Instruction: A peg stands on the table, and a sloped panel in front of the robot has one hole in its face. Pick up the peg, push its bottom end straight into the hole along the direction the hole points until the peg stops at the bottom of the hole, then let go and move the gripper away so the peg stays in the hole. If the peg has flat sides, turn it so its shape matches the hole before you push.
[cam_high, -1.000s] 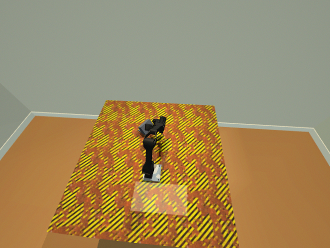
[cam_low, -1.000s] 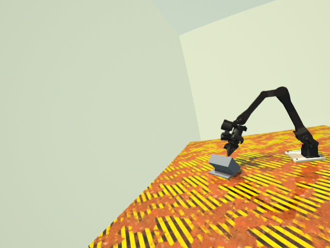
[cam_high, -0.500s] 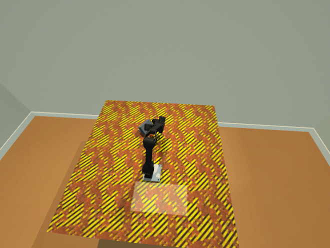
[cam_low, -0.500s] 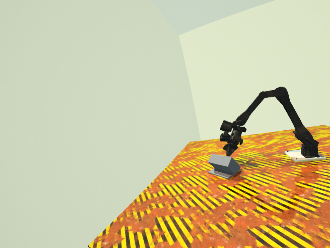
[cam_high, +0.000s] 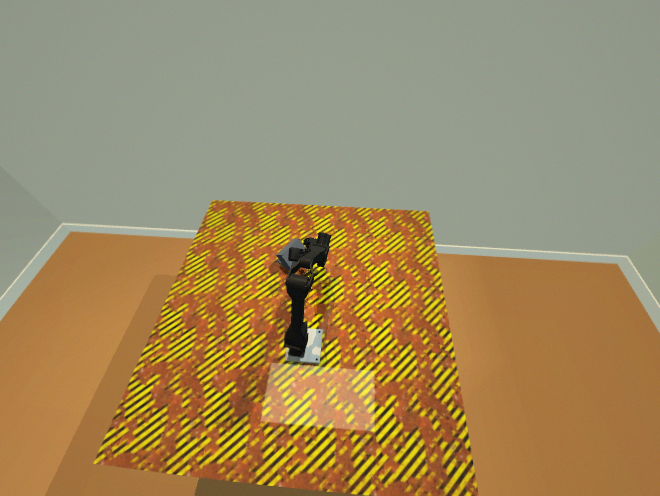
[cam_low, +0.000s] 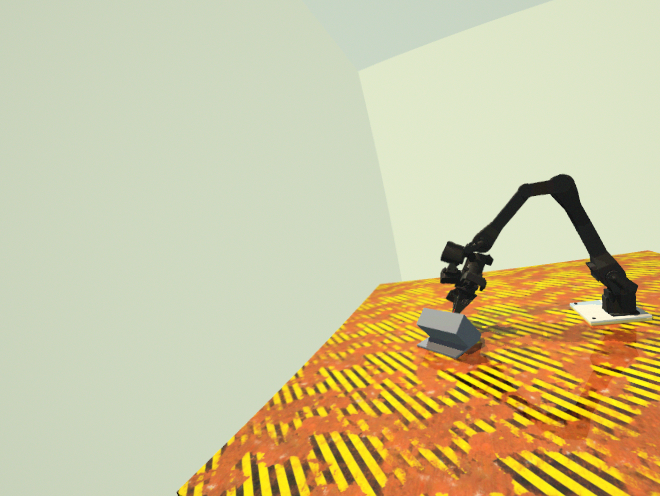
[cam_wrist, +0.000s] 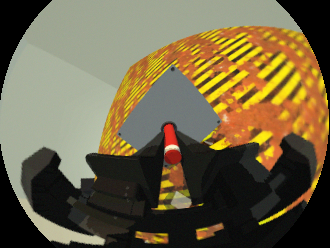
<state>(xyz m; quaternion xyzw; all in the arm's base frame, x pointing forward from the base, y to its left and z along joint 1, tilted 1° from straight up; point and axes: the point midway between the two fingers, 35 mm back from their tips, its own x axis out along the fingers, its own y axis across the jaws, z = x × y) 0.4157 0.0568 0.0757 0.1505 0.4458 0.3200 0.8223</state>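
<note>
My gripper tip is 10 mm to the left of the red peg, 10 mm below it and 10 mm past it. Also, from my gripper tip: grey sloped panel: 30 mm to the left, 30 mm below, 20 mm ahead.
</note>
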